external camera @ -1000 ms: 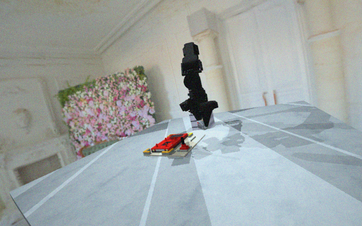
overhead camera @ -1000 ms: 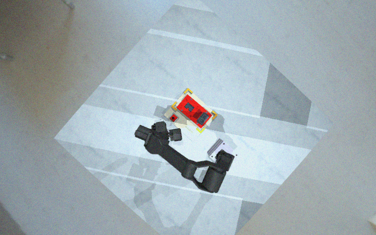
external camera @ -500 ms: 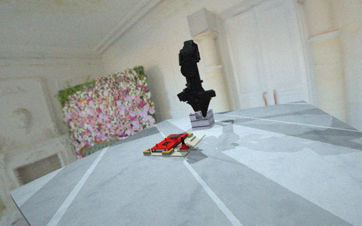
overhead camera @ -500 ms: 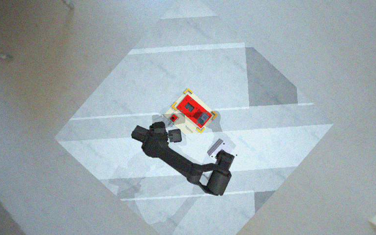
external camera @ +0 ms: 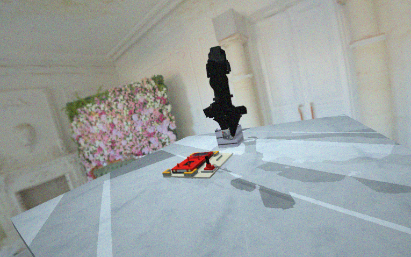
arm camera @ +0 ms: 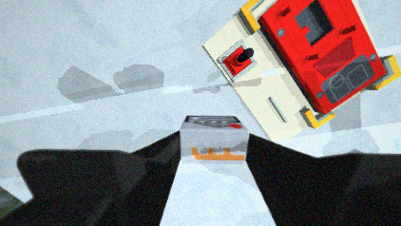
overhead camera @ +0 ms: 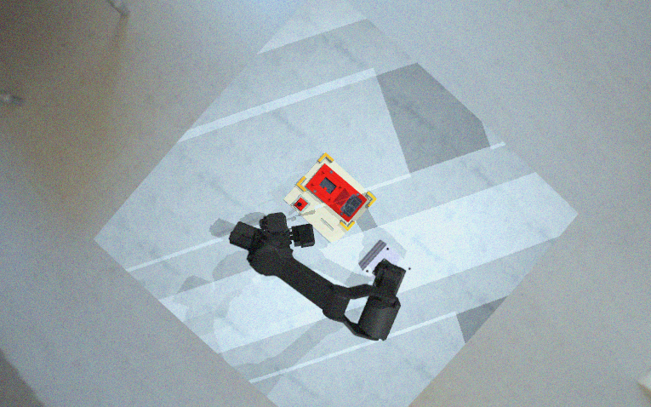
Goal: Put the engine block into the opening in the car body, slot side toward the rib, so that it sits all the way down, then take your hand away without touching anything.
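Now: the engine block right at my gripper tip.
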